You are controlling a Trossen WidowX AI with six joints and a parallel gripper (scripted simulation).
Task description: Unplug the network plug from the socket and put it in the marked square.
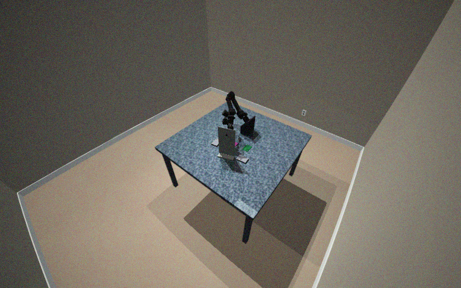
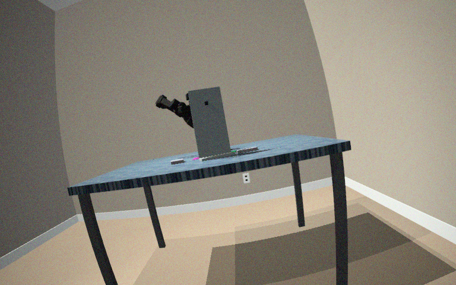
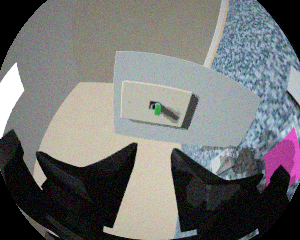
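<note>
The network plug lies 90 mm ahead of my gripper tip and 20 mm to the left of it. The rest, counted from my gripper tip: magenta patch: 60 mm behind, 30 mm to the right, 270 mm below; then grey upright panel: 110 mm ahead, 30 mm to the left, 110 mm below.
</note>
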